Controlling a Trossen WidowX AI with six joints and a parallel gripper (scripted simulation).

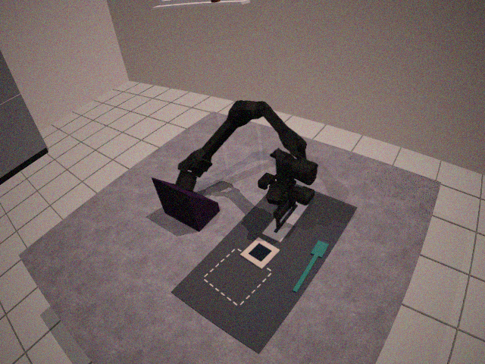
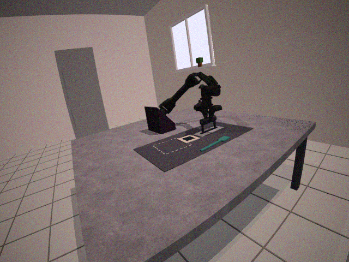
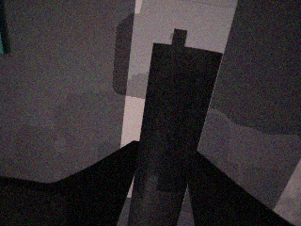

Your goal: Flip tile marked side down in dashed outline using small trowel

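The dark mat is 2 cm ahead of my gripper tip, 14 cm to the right of it and 8 cm below it. From my gripper tip the other things lie so: teal trowel 16 cm ahead, 13 cm to the right, 6 cm below; then cream tile 1 cm behind, 17 cm to the right, 6 cm below.
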